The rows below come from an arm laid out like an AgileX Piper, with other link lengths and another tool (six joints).
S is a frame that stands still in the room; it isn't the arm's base.
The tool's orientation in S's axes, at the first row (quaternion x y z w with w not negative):
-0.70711, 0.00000, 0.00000, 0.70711
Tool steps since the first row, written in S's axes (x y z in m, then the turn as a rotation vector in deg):
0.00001, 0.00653, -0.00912, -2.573, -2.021, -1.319
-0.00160, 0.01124, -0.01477, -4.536, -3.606, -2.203
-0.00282, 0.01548, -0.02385, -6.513, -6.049, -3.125
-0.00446, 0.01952, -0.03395, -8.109, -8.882, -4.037
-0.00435, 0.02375, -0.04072, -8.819, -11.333, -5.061
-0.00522, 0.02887, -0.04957, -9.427, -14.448, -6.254
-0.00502, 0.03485, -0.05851, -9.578, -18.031, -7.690
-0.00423, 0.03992, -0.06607, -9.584, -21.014, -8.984
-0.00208, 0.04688, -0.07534, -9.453, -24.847, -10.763
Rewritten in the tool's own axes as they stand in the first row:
0.00001, 0.00912, 0.00653, -2.573, 1.319, -2.021
-0.00160, 0.01477, 0.01124, -4.536, 2.203, -3.606
-0.00282, 0.02385, 0.01548, -6.513, 3.125, -6.049
-0.00446, 0.03395, 0.01952, -8.109, 4.037, -8.882
-0.00435, 0.04072, 0.02375, -8.819, 5.061, -11.333
-0.00522, 0.04957, 0.02887, -9.427, 6.254, -14.448
-0.00502, 0.05851, 0.03485, -9.578, 7.690, -18.031
-0.00423, 0.06607, 0.03992, -9.584, 8.984, -21.014
-0.00208, 0.07534, 0.04688, -9.453, 10.763, -24.847

